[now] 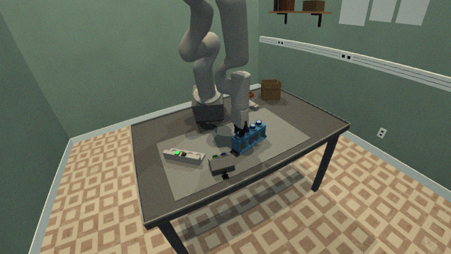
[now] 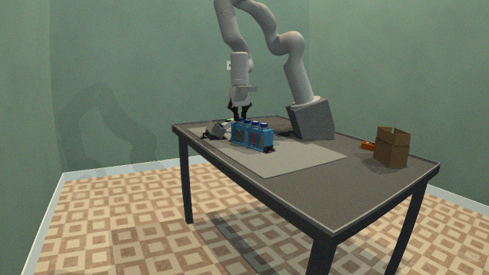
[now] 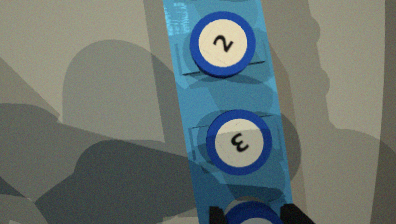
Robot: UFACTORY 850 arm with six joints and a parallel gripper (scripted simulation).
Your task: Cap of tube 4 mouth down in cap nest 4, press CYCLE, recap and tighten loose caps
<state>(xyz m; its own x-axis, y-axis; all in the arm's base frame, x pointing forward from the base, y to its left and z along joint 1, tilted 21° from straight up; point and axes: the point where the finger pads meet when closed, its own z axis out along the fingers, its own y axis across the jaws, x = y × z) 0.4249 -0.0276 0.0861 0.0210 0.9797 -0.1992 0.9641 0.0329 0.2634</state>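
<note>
My hand is 10 mm above the blue cap marked 4. Also, from my hand: blue key 30 mm ahead, 120 mm to the right, 60 mm below; then green key 20 mm ahead, 170 mm to the right, 60 mm below; then grey key housing 40 mm ahead, 150 mm to the right, 80 mm below.
</note>
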